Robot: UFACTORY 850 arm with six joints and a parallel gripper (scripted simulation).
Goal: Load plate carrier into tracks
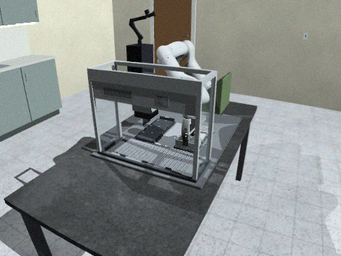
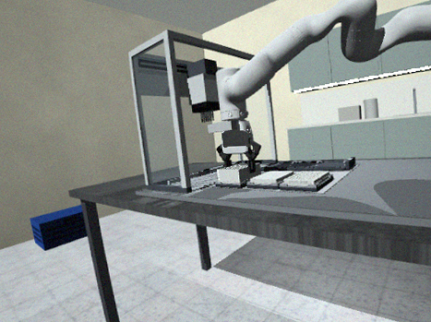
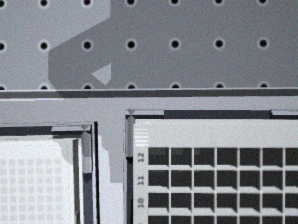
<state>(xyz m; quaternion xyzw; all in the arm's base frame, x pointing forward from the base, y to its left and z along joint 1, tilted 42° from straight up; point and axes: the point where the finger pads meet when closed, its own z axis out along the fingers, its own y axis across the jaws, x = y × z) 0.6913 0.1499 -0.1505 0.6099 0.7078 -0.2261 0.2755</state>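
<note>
The nest S3 lies 40 mm below my hand. The rest, counted from my hand: 96-well plate C15: 220 mm behind, 30 mm to the right, 20 mm below; pipetting head: 240 mm ahead, 100 mm to the right, 300 mm above; dark plate carrier PC7: 80 mm behind, 280 mm to the right, 30 mm below.
</note>
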